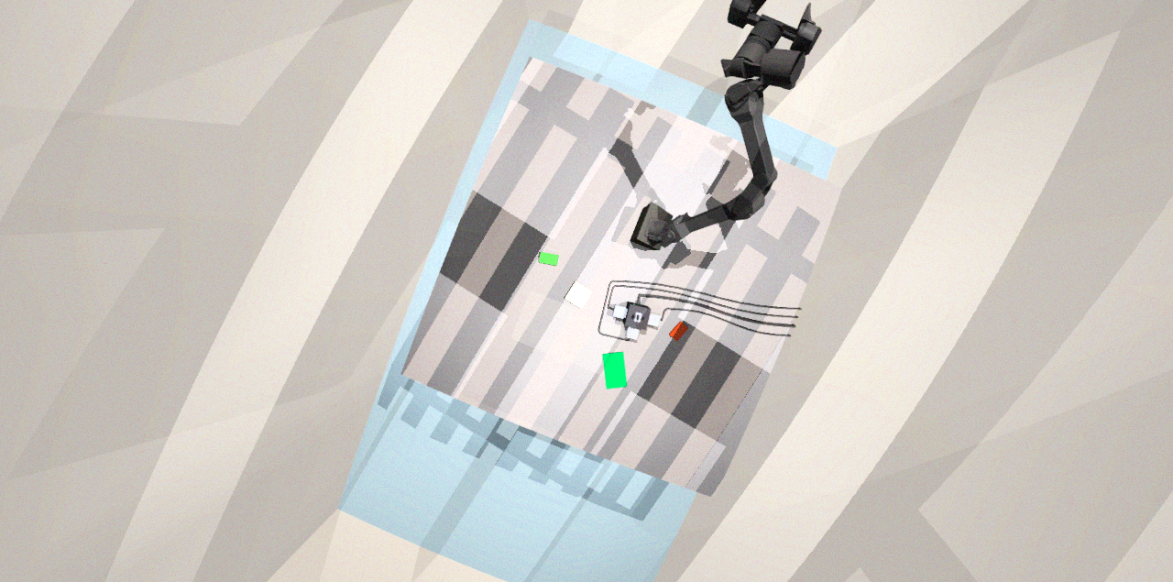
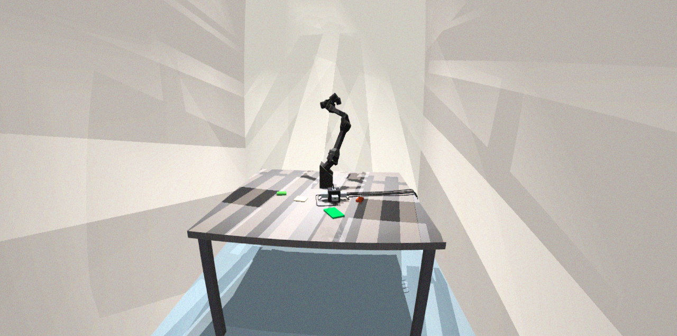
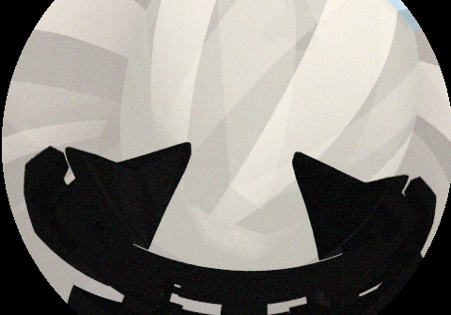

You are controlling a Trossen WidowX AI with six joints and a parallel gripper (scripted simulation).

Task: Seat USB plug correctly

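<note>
Right now the black USB plug is 80 cm ahead of my gripper tip, 53 cm below it and 2 cm to the left of it. From my gripper tip the other things lie so: orange block: 81 cm ahead, 61 cm below, 19 cm to the left; then small green tile: 72 cm ahead, 61 cm below, 34 cm to the right; then cream tile: 81 cm ahead, 62 cm below, 20 cm to the right.
</note>
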